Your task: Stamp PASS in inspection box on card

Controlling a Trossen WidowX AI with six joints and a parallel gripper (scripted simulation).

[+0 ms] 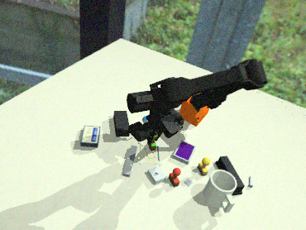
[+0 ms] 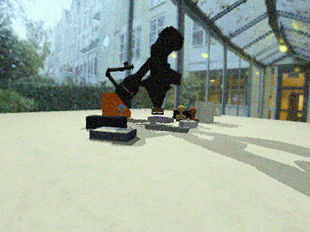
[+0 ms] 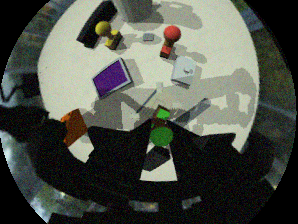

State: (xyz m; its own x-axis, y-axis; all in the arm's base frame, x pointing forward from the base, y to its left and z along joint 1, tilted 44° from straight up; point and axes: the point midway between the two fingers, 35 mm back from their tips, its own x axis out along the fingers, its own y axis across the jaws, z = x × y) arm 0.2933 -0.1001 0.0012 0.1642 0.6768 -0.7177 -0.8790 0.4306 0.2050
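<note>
Now: gripper tip 7 cm short of the grey bar, 4 cm to the left of it and 5 cm above it. The rest, counted from my gripper tip: green-knobbed stamp: right at my gripper tip; then grey square tile: 8 cm ahead, 6 cm to the left, 4 cm below; then card: 6 cm below.
</note>
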